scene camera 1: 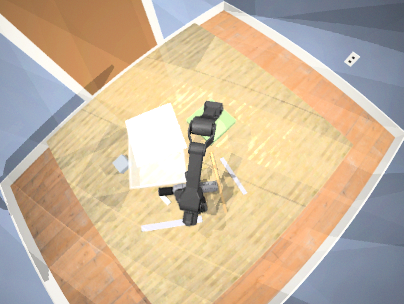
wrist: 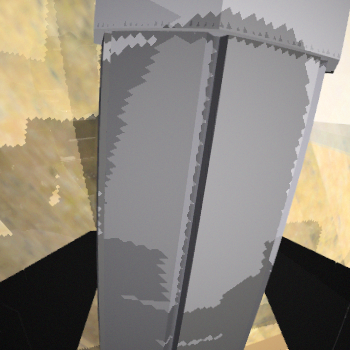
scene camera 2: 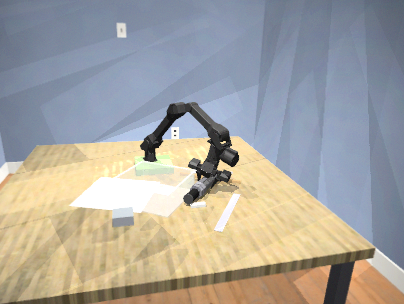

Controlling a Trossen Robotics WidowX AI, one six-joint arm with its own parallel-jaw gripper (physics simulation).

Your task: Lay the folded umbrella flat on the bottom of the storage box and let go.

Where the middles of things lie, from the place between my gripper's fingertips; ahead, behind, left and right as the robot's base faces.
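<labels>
The storage box (scene camera 2: 158, 189) is visible to me 40 mm above my hand, 20 mm ahead of it and 230 mm to the right of it.
</labels>
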